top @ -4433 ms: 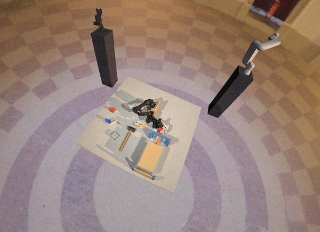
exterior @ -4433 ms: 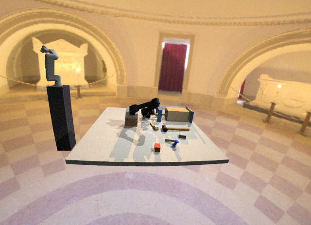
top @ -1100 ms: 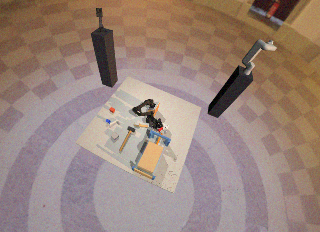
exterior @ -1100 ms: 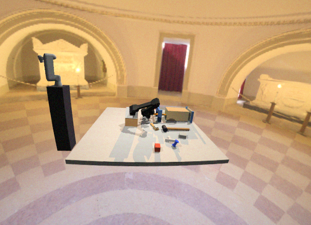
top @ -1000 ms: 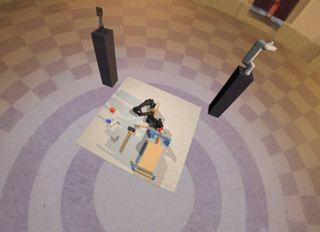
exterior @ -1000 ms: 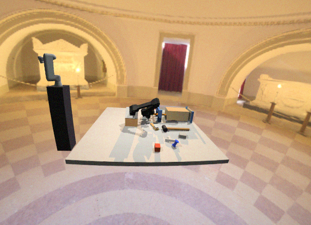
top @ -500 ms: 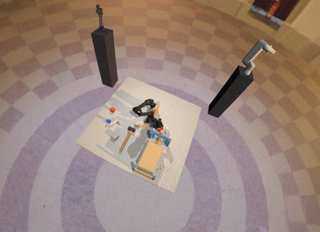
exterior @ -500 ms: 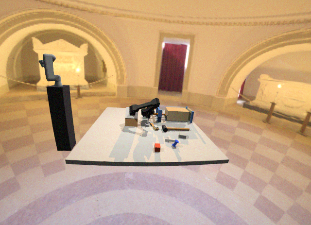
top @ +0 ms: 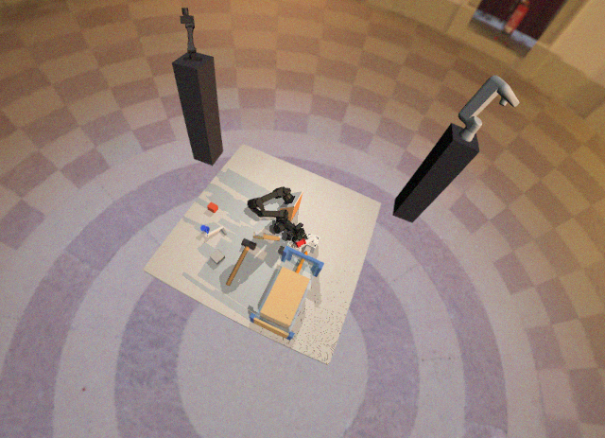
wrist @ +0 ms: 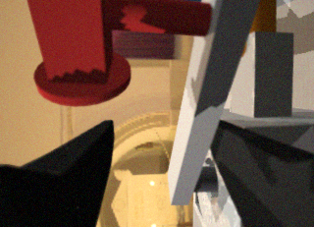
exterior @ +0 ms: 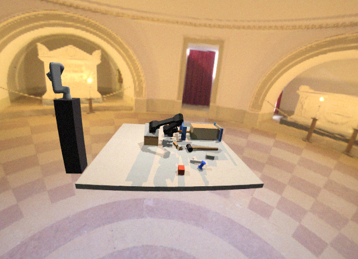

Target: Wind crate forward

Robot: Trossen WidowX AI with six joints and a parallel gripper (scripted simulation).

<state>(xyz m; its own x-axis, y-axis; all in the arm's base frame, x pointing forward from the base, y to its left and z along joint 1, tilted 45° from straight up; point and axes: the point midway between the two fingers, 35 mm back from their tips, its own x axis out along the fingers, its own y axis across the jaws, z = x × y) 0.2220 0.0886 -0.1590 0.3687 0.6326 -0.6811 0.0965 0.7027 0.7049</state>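
The red-knobbed handle is 1 cm to the right of my gripper tip, 1 cm below it and 1 cm ahead of it. The rest, counted from my gripper tip: winch: 9 cm below, 6 cm behind, 2 cm to the left; red knob: 4 cm ahead, 3 cm to the right, 2 cm above; frame: 12 cm ahead, 2 cm to the left, 2 cm below.
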